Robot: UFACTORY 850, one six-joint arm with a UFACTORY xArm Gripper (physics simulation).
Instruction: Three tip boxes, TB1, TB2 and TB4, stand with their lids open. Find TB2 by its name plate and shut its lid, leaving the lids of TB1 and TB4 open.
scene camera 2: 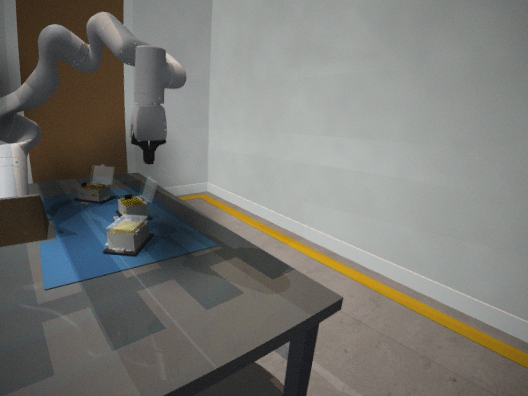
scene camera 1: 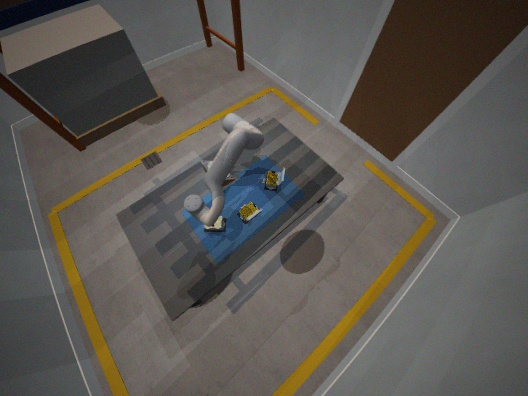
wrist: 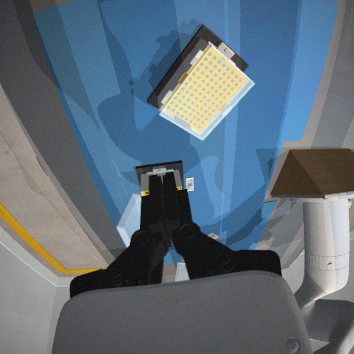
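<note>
The near tip box (scene camera 1: 215,227) (scene camera 2: 126,242) (wrist: 205,92) has its clear lid lying down over its pale yellow tips. The middle tip box (scene camera 1: 248,211) (scene camera 2: 134,206) has its lid (scene camera 2: 149,190) (wrist: 131,220) standing open; in the wrist view the fingers partly cover this box. The far tip box (scene camera 1: 272,180) (scene camera 2: 94,194) has its lid (scene camera 1: 281,177) (scene camera 2: 103,175) standing open. The name plates are too small to read. My gripper (scene camera 2: 149,161) (wrist: 164,187) is shut and empty, high above the boxes; the arm hides it in scene camera 1.
The boxes stand on a blue mat (scene camera 1: 220,252) (scene camera 2: 65,270) on the grey table (scene camera 1: 170,300) (scene camera 2: 210,315). A brown block (scene camera 2: 22,220) (wrist: 320,175) stands by the mat, near the robot's base. The open lids rise above their boxes.
</note>
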